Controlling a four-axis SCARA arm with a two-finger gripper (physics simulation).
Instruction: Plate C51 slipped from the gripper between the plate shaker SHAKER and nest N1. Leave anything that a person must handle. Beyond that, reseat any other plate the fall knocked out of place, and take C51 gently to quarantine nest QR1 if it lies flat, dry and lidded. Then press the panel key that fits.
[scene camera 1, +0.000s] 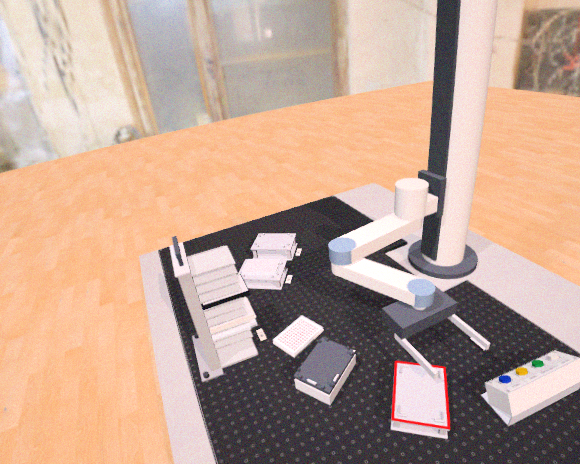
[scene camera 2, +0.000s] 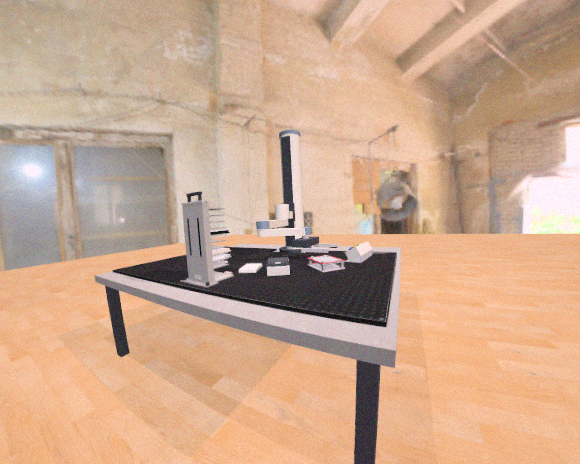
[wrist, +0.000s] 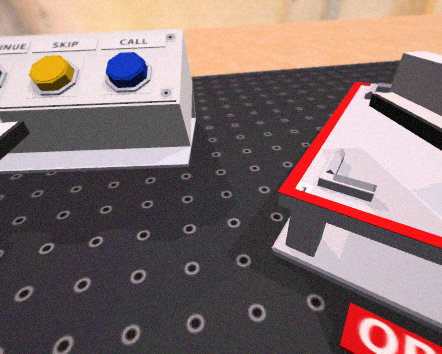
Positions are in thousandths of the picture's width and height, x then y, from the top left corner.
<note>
The gripper (scene camera 1: 799, 777) carries nothing. Also in view: a blue CALL button (wrist: 284, 199) and a plate shaker (scene camera 1: 556, 807).
The gripper is seen too in the wrist view (wrist: 463, 261).
</note>
